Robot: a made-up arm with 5 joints. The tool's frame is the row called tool. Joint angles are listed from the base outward. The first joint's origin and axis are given. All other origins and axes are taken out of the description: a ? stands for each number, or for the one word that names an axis. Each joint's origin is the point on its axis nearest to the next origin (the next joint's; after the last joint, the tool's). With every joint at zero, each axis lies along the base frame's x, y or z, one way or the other. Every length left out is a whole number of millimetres.
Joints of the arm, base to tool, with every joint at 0 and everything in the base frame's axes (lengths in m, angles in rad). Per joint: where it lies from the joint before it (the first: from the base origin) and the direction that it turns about. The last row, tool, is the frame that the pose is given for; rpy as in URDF.
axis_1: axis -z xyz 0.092 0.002 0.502
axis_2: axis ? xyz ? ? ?
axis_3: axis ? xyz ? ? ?
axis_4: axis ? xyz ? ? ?
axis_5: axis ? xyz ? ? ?
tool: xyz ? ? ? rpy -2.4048 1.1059 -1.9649
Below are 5 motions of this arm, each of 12 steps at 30 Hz.
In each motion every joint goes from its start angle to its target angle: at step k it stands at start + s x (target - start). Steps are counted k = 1, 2, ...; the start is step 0. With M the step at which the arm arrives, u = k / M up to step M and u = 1 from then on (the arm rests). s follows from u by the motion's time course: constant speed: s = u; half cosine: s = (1 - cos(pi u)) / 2; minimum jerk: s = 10 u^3 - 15 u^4 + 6 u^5.
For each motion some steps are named. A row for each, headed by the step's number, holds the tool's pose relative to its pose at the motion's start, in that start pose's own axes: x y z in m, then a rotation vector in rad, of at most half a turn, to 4 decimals.
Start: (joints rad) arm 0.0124 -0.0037 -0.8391 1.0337 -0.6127
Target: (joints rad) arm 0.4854 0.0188 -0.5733 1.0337 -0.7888
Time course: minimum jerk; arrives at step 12
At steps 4, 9, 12:
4: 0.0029 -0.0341 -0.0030 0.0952 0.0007 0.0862
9: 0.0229 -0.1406 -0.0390 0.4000 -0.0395 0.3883
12: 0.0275 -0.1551 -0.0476 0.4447 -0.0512 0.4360

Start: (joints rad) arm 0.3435 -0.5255 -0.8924 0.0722 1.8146
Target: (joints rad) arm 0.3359 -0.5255 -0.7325 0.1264 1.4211
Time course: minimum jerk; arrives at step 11
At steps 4, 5, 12:
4: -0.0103 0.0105 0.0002 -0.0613 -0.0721 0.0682
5: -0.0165 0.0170 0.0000 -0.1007 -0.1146 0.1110
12: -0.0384 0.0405 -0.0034 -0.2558 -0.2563 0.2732

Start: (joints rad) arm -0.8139 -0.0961 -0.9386 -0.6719 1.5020
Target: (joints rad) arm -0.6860 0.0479 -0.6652 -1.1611 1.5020
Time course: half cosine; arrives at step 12
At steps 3, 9, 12:
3: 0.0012 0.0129 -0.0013 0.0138 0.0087 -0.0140
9: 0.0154 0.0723 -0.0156 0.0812 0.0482 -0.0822
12: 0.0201 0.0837 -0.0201 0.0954 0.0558 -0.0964

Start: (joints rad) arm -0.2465 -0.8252 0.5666 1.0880 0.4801
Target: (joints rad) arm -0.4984 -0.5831 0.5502 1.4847 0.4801
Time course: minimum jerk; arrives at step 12
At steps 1, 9, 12:
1: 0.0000 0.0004 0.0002 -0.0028 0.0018 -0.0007
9: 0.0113 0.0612 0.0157 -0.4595 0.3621 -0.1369
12: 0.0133 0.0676 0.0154 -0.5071 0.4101 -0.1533

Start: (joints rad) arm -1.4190 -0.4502 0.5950 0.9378 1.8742
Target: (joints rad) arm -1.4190 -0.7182 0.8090 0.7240 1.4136
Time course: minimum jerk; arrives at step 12
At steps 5, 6, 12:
5: -0.0037 -0.0005 -0.0017 0.0450 -0.0277 0.1769
6: -0.0052 -0.0010 -0.0024 0.0679 -0.0434 0.2538
12: -0.0098 -0.0036 -0.0049 0.1539 -0.1098 0.4969

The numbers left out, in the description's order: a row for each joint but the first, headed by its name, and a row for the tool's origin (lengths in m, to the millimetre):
axis_2: axis +y, xyz 0.046 0.034 0
axis_3: axis +y, xyz 0.027 0 0.129
axis_4: axis +y, xyz 0.175 0 -0.002
axis_5: axis -x, xyz 0.109 0 -0.029
tool: xyz 0 0.025 -0.007

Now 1 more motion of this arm.
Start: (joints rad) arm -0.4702 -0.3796 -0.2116 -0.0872 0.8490
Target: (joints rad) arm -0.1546 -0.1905 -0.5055 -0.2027 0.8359
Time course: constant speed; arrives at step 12
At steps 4, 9, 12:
4: 0.0243 -0.0229 0.0085 0.1028 0.0709 -0.0169
9: 0.0554 -0.0516 0.0134 0.2303 0.1569 -0.0490
12: 0.0741 -0.0686 0.0133 0.3060 0.2071 -0.0741

